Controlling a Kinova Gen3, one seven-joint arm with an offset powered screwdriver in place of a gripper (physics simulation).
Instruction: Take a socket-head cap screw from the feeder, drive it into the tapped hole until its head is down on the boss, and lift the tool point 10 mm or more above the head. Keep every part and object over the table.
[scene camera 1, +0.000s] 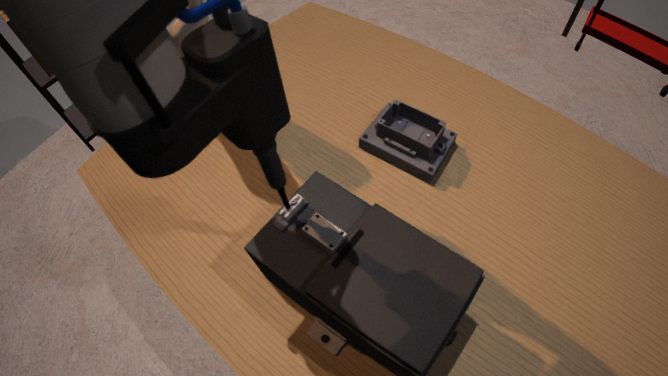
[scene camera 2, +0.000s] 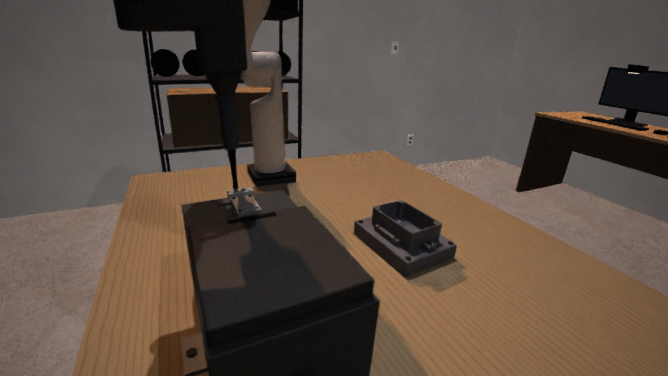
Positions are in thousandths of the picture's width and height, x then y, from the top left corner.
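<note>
Scene camera 1 shows me a base plate (scene camera 1: 625, 443); in scene camera 2 I see the same base plate (scene camera 2: 594, 680).
</note>
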